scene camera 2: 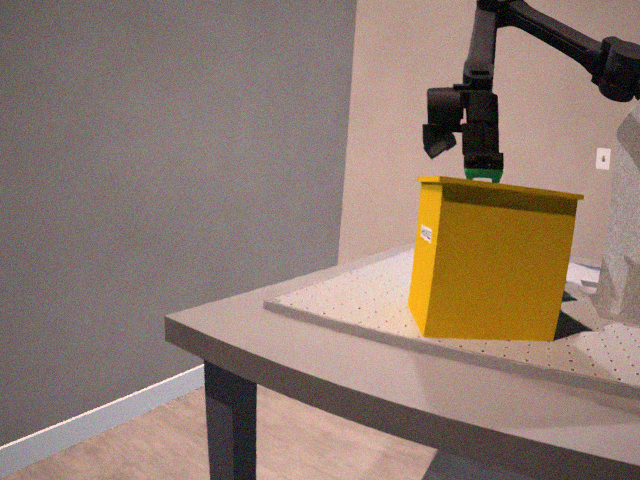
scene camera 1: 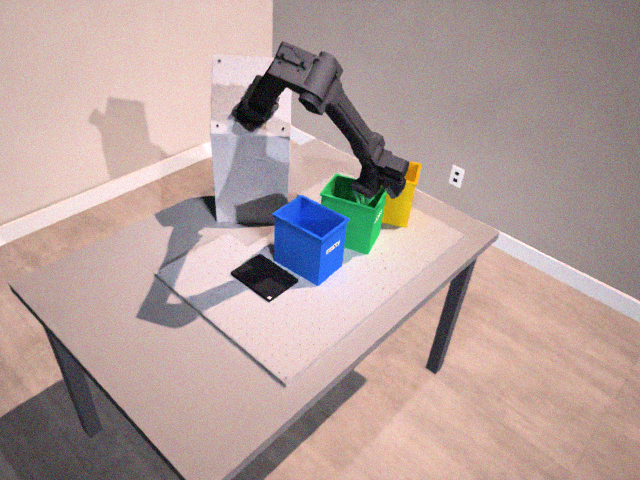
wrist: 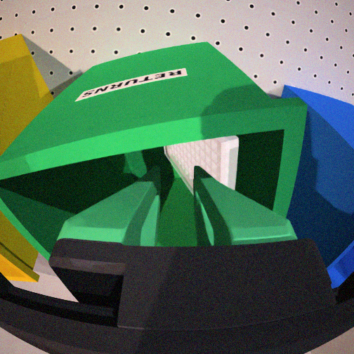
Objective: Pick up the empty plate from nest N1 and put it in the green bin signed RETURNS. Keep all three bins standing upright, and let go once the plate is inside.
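Seen in the pictures: gripper, fingertip midpoint: (scene camera 1: 362,208); arm's base at its link origin: (scene camera 1: 255,109).
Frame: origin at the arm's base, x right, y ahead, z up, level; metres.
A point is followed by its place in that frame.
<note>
The green bin (scene camera 1: 359,227) {x -0.018, y 0.379, z -0.280 m} (wrist: 165,105) signed RETURNS stands upright between the other two bins. The white gridded plate (wrist: 207,156) stands steeply on edge inside the green bin, towards the blue bin's side; its lower part is hidden. My gripper (scene camera 1: 361,197) {x -0.059, y 0.361, z -0.240 m} (scene camera 2: 483,174) (wrist: 176,175) points down into the mouth of the green bin. Its green fingers are nearly together with nothing between them, and the plate shows beyond the right finger in the wrist view. In scene camera 2 the yellow bin hides the fingertips.
The blue bin (scene camera 1: 294,242) {x 0.178, y 0.273, z -0.262 m} (wrist: 325,165) and the yellow bin (scene camera 1: 400,206) {x -0.218, y 0.425, z -0.296 m} (scene camera 2: 496,268) {x -0.320, y 0.348, z -0.291 m} (wrist: 20,85) stand upright close on either side. A flat black tray (scene camera 1: 264,277) {x 0.259, y 0.226, z -0.364 m} lies beside the blue bin on the perforated board (scene camera 1: 310,330) {x 0.341, y 0.441, z -0.377 m}. A tall grey panel (scene camera 1: 248,175) {x 0.055, y 0.010, z -0.201 m} stands behind.
</note>
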